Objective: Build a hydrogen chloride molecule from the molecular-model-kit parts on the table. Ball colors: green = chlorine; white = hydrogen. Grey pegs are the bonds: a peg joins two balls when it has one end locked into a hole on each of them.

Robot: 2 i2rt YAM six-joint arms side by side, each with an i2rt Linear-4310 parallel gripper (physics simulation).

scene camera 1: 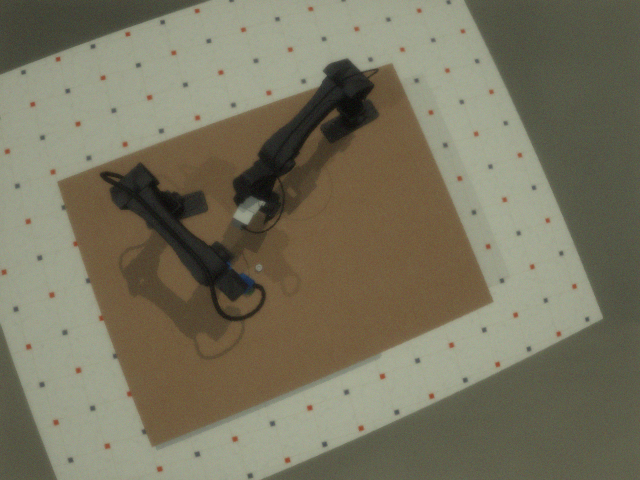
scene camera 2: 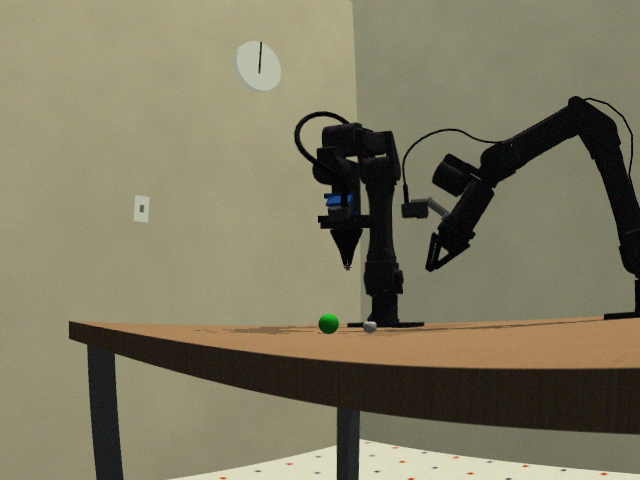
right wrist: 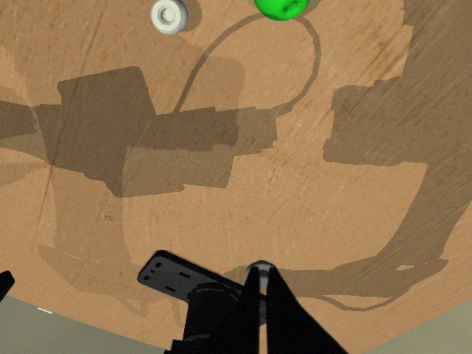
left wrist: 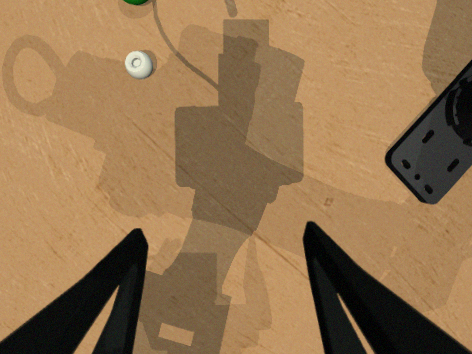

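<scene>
A green ball rests on the table; a hole shows on it in the right wrist view, and in scene camera 1 the right arm mostly hides it. A white ball rests apart from it, with a hole facing up. My right gripper points down well above the table, shut on a small grey peg. My left gripper is open and empty, high above the table at the right of scene camera 2.
The right arm's base plate stands at the right of the left wrist view. The brown table carries both arms. The left wrist camera hangs near the right arm's wrist in scene camera 1.
</scene>
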